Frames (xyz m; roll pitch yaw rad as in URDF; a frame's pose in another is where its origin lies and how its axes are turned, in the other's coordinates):
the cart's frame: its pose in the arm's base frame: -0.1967 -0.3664 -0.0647 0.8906 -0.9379 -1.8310
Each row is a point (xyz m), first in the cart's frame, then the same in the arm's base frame.
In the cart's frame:
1: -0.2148 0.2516 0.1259
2: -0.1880 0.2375 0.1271
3: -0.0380 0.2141 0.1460
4: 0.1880 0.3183 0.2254
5: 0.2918 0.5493 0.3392
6: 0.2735 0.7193 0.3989
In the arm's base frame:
1: -0.0487 -0.0450 -0.0754
2: -0.0643 -0.0658 -0.0598
3: -0.1169 -0.1489 0.0574
4: -0.1204 -0.1770 0.3171
5: -0.0292 -0.0552 0.5494
6: 0.0672 0.0719 0.6350

